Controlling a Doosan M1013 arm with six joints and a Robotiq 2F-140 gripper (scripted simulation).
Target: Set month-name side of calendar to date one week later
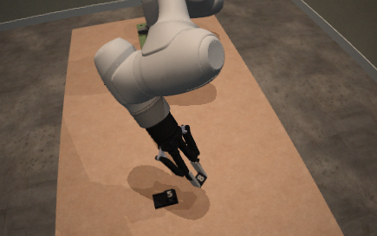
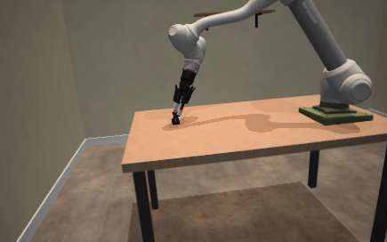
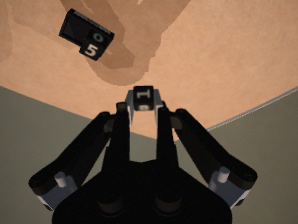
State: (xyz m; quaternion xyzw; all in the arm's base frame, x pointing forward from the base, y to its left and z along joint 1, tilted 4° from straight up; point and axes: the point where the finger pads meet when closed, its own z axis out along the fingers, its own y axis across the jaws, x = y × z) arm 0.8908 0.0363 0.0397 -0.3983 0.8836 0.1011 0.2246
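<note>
Now: hand 1 cm short of the black cube, 1 cm to the right of it and 2 cm above it.
</note>
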